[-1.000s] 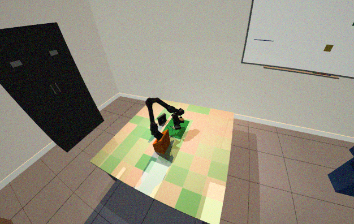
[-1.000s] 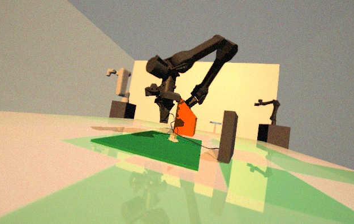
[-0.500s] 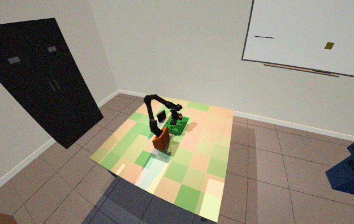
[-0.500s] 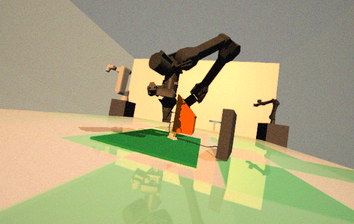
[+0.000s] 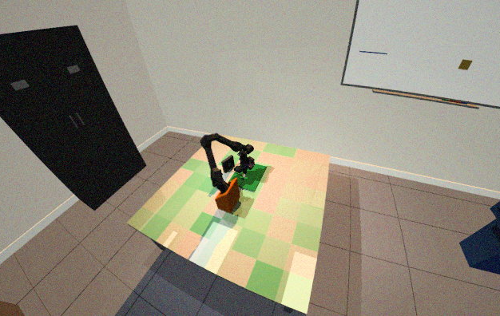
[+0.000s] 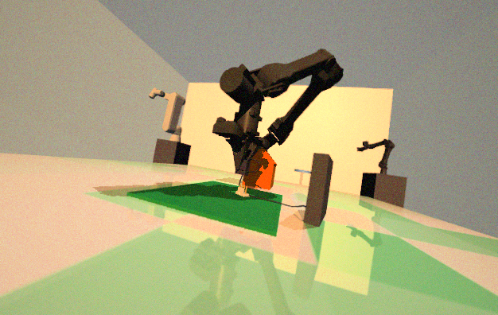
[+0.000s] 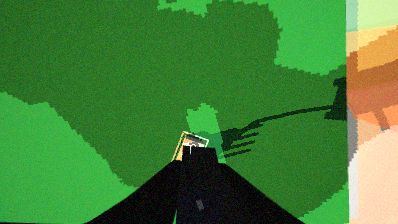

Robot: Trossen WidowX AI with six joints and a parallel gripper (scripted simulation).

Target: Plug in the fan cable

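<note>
My gripper tip is 10 mm short of the four-pin fan header, 20 mm to the right of it and 60 mm above it. From my gripper tip the other things lie so: dark fan (50 mm ahead, 170 mm to the left); fan plug (10 mm to the left, 10 mm above); board (30 mm ahead, 80 mm below).
</note>
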